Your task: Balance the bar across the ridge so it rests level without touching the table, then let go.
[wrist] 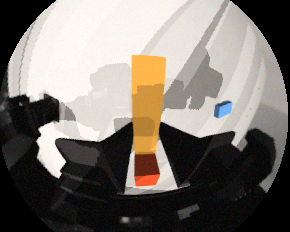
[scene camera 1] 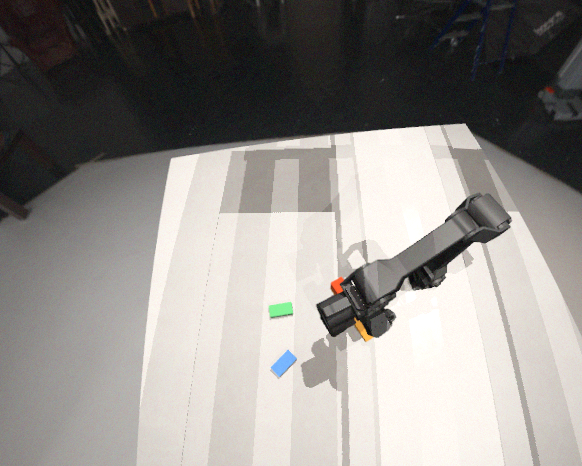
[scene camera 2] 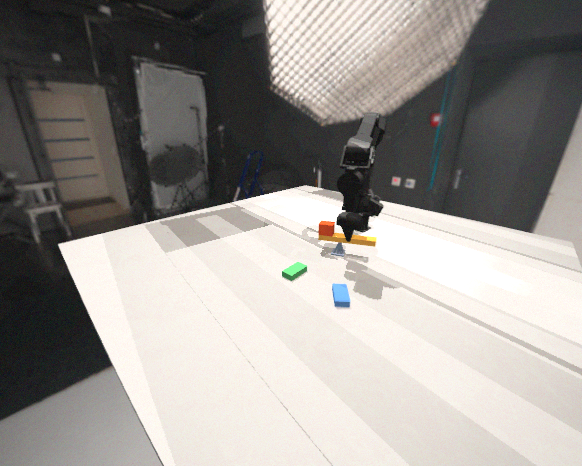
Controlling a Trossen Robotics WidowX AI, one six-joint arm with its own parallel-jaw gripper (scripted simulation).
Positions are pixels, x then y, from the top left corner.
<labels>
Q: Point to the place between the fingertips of my gripper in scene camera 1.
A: At 353, 312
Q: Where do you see an orange bar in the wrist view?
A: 148, 72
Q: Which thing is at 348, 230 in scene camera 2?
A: My gripper.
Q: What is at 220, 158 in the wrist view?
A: My gripper.
</labels>
